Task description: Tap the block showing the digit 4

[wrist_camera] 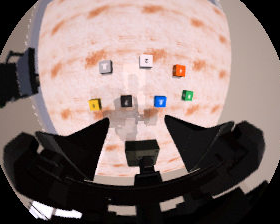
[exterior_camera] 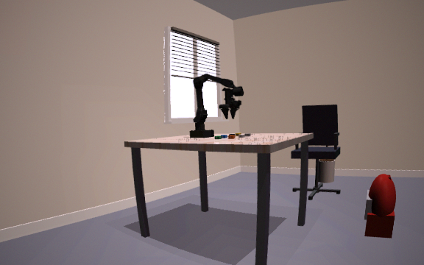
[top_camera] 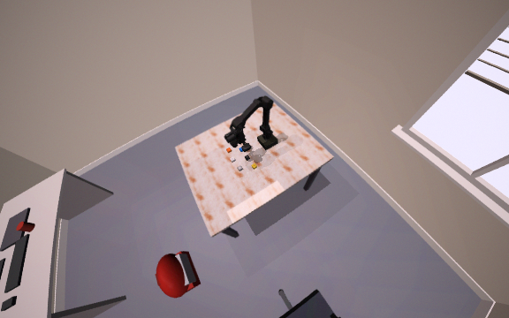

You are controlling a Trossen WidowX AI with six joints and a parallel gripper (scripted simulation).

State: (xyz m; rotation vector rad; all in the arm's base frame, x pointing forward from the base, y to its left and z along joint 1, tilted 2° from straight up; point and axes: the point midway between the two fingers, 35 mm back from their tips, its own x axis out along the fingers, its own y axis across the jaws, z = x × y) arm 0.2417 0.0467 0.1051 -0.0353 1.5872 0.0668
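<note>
Now: the orange block 13 cm to the right of my gripper tip, 11 cm below it and 10 cm ahead of it. Round my gripper tip: black block (11 cm below, 2 cm to the left, 1 cm behind); then blue block (11 cm below, 8 cm to the right); then white block (11 cm below, 11 cm ahead, 2 cm to the right).
</note>
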